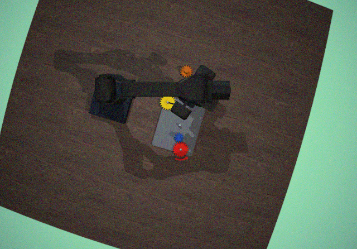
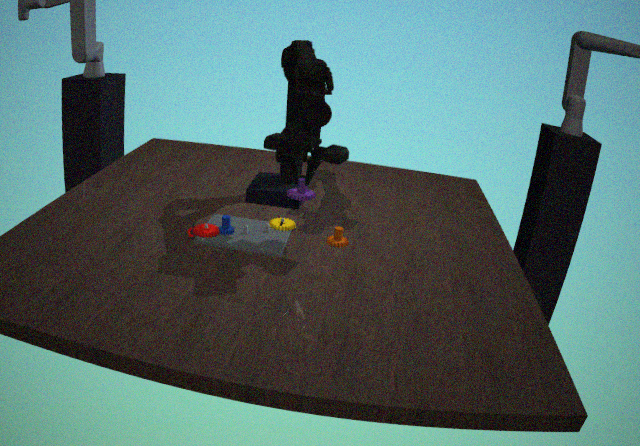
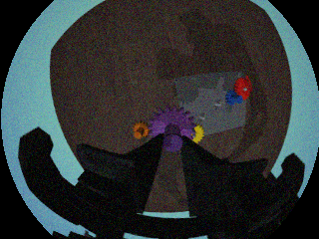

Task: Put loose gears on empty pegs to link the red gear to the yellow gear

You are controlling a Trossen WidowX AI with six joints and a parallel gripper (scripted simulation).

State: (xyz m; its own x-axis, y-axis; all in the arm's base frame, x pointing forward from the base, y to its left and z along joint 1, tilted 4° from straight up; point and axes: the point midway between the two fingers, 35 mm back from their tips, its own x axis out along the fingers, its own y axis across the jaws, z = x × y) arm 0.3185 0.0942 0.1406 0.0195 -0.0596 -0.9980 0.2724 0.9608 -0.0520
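My gripper tip is now 170 mm to the left of the blue gear, 130 mm above it and 10 mm short of it. From my gripper tip the other things lie so: yellow gear: 140 mm below, 80 mm behind, 50 mm to the right; then purple gear: 10 mm below; then orange gear: 140 mm below, 90 mm to the left, 50 mm behind.
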